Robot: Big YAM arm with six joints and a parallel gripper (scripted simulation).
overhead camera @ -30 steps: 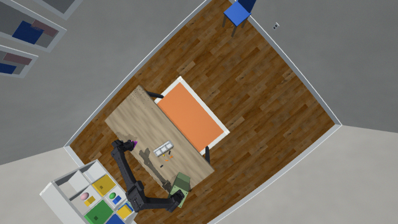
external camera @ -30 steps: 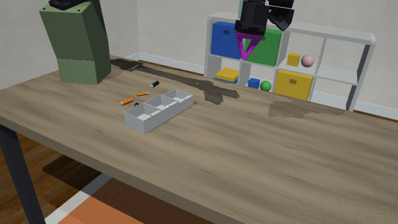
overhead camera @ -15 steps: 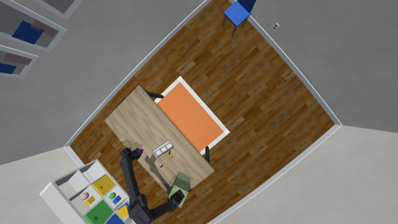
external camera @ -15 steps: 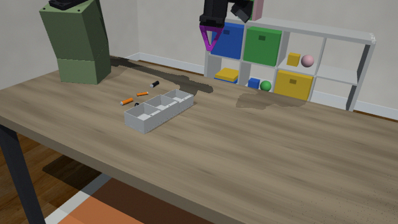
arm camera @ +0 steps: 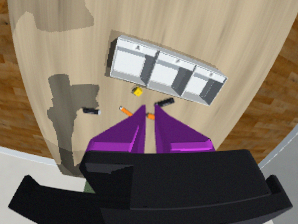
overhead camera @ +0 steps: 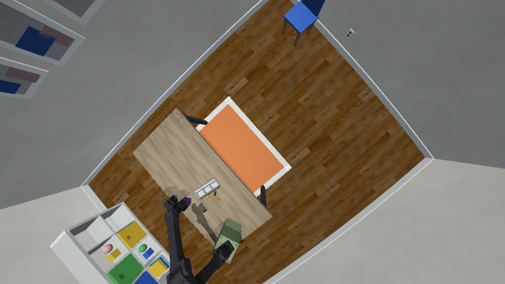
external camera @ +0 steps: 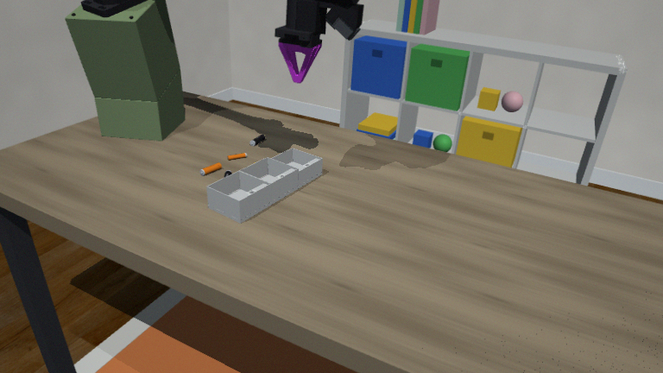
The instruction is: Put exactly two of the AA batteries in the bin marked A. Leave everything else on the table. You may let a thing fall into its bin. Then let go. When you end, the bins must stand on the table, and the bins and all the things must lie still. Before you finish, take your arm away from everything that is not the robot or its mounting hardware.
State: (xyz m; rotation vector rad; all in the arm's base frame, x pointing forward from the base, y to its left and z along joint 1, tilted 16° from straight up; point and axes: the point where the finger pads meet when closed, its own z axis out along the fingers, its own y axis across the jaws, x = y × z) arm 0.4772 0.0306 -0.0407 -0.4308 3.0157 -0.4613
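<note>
The grey three-compartment bin lies 200 mm below my hand, 60 mm to the right of it and 20 mm behind it. The rest, counted from my hand: orange AA battery: 220 mm below, 170 mm behind, 70 mm to the right; then yellow cube: 220 mm below, 100 mm behind; then orange battery: 220 mm below, 180 mm behind, 10 mm to the left.
</note>
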